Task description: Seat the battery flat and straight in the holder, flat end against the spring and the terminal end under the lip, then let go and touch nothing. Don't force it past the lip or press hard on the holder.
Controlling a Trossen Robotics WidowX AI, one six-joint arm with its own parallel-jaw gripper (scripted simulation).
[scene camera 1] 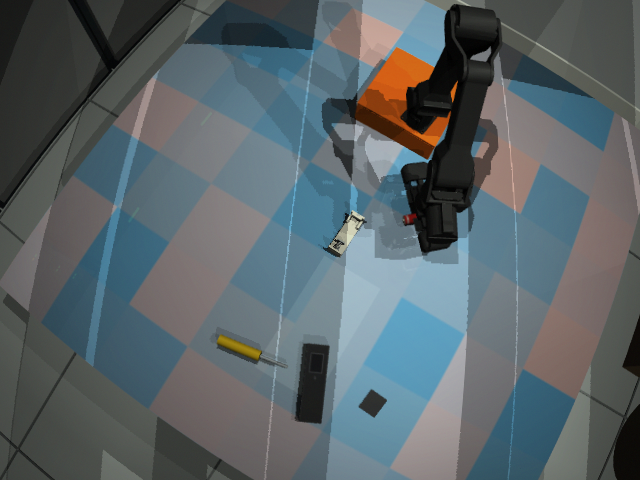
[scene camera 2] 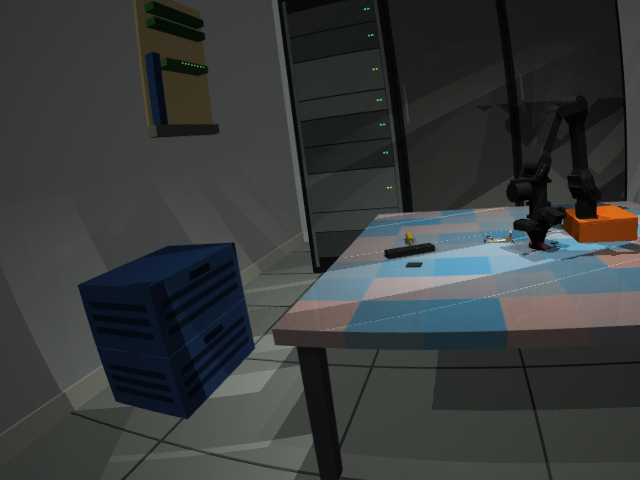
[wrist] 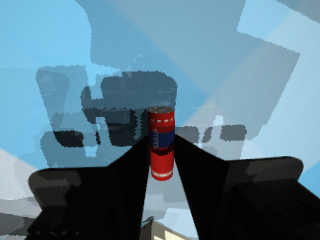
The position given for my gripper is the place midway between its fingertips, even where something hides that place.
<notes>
In view: my gripper (scene camera 1: 416, 219).
My gripper shows as well in scene camera 2 (scene camera 2: 538, 247) and in the wrist view (wrist: 161, 139).
</notes>
